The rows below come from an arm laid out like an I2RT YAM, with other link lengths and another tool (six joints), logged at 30 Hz.
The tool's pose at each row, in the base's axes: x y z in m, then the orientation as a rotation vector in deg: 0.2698, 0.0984, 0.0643, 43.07, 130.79, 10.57; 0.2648, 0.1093, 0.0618, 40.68, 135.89, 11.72; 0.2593, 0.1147, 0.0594, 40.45, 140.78, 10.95; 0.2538, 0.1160, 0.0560, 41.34, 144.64, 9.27; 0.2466, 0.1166, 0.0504, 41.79, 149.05, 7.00; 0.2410, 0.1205, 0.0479, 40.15, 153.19, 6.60; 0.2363, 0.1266, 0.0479, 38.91, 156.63, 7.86
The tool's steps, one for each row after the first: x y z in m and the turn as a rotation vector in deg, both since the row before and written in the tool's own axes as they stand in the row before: 0.0105, 0.0058, -0.0024, -0.19, 4.69, -2.19; 0.0078, 0.0014, -0.0018, 1.74, 4.34, -1.05; 0.0062, -0.0023, -0.0003, 2.36, 3.34, -0.27; 0.0080, -0.0042, 0.0012, 2.74, 3.68, -0.74; 0.0073, 0.0002, -0.0003, 0.95, 3.50, -1.79; 0.0068, 0.0032, -0.0019, -0.22, 3.29, -1.15
